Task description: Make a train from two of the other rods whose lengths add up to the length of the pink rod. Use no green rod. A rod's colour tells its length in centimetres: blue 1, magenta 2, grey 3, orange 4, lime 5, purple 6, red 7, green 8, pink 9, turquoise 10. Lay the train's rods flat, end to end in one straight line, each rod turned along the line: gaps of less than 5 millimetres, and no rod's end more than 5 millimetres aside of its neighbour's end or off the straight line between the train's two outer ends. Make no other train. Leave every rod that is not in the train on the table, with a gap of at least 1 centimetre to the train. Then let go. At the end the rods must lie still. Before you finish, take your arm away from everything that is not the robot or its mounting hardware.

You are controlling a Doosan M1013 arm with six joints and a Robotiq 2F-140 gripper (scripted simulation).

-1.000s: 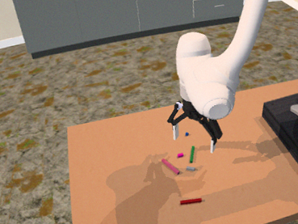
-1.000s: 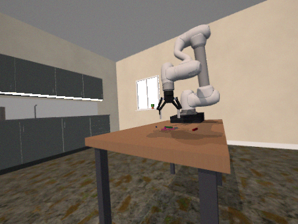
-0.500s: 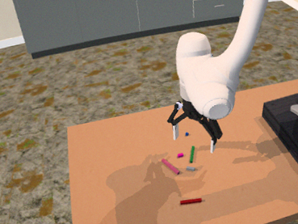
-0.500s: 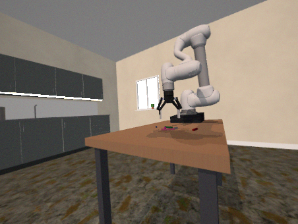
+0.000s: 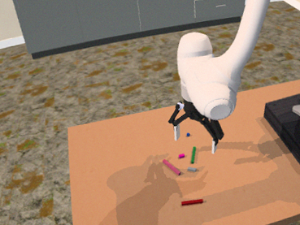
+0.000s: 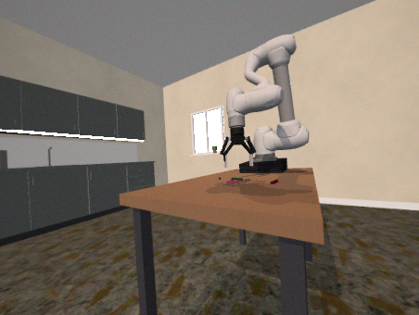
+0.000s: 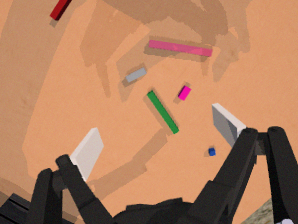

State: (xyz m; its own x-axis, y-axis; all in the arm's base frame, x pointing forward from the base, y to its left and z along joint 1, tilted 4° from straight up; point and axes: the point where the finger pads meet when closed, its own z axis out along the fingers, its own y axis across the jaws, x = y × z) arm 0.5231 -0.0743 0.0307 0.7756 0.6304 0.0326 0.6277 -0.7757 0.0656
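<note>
The magenta rod lies 4 cm ahead of my hand, 3 cm to the right of it and 8 cm below it. Round my hand: green rod (2 cm to the right, 8 cm below); short grey rod (4 cm ahead, 5 cm to the left, 8 cm below); pink rod (10 cm ahead, 1 cm to the left, 8 cm below).
</note>
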